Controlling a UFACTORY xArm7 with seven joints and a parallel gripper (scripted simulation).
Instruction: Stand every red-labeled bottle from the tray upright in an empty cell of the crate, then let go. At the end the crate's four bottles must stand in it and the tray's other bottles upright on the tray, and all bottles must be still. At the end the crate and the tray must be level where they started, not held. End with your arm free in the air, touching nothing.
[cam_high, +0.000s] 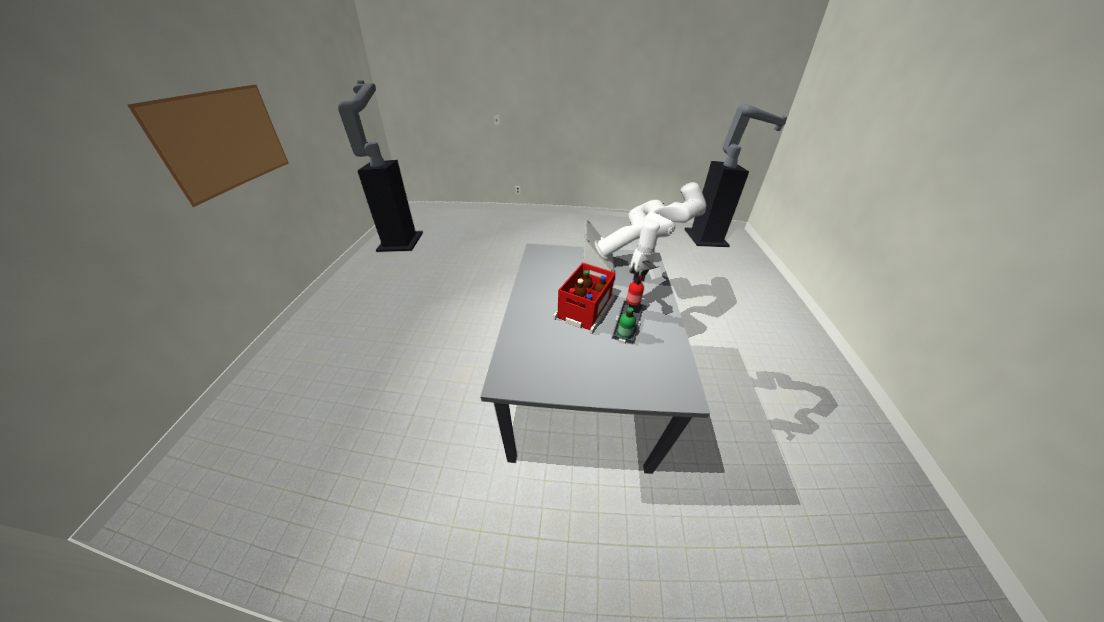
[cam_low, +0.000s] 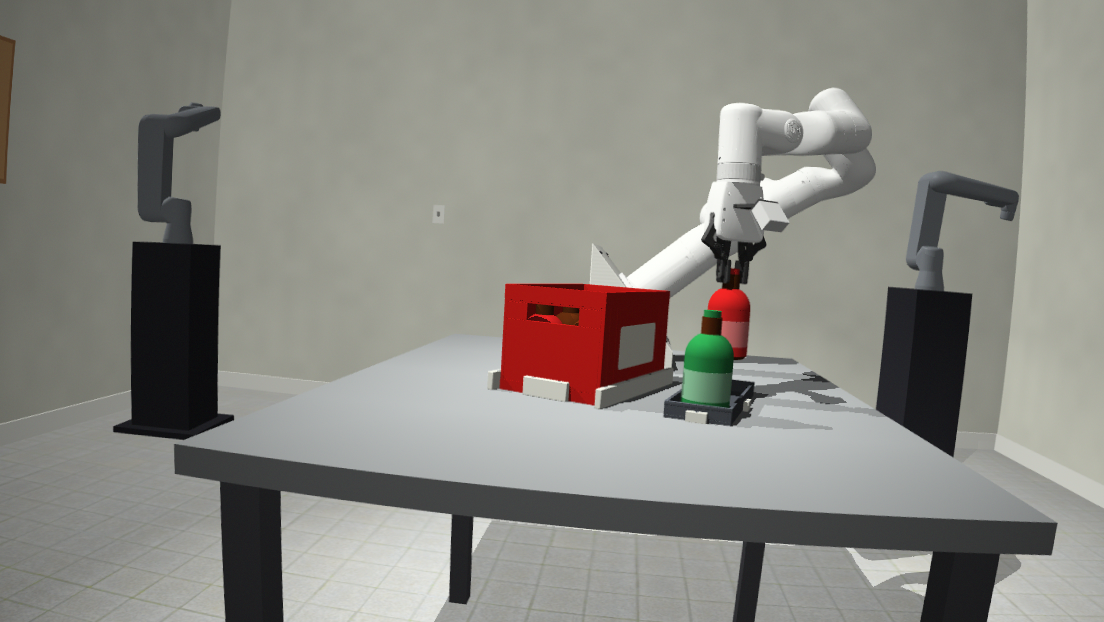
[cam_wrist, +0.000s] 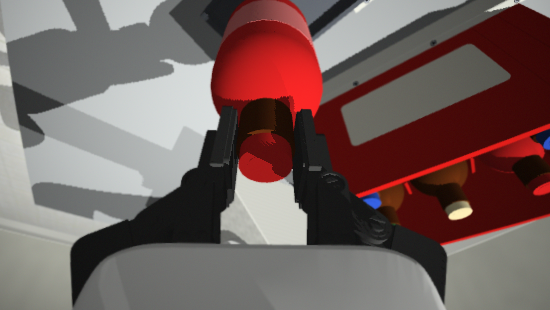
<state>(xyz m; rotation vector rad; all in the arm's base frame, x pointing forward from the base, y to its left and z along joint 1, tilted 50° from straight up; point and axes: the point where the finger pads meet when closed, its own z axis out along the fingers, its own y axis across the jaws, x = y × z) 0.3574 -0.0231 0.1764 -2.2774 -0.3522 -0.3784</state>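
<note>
Right now the red-labeled bottle is 70 mm below my hand. Round my hand: dark tray 80 mm ahead, 40 mm to the right, 210 mm below; then red crate 30 mm behind, 240 mm to the right, 140 mm below; then green bottle 160 mm ahead, 70 mm to the right, 140 mm below.
</note>
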